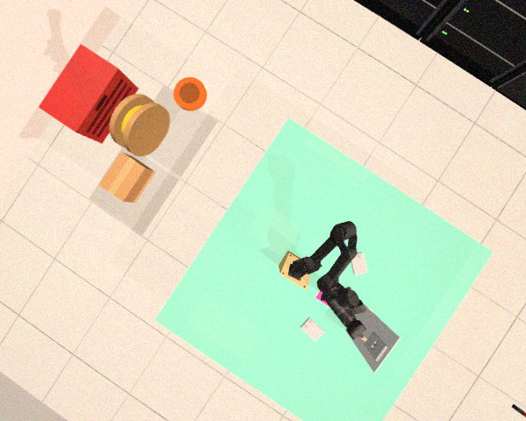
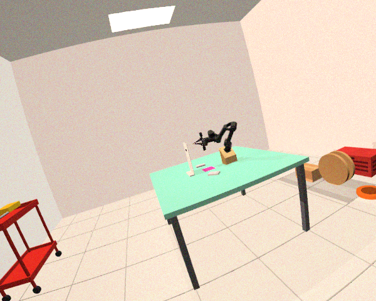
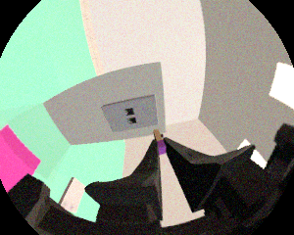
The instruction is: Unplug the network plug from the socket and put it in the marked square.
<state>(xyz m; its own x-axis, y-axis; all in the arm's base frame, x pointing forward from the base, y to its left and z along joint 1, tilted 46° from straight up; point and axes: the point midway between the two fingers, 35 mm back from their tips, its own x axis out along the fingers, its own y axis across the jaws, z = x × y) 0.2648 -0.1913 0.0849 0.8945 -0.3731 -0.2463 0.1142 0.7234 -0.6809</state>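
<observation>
The marked square is 30 cm below my gripper tip, 7 cm behind it and 4 cm to the left of it. Round my gripper tip: upright panel (15 cm below, 10 cm ahead, 2 cm to the right).
</observation>
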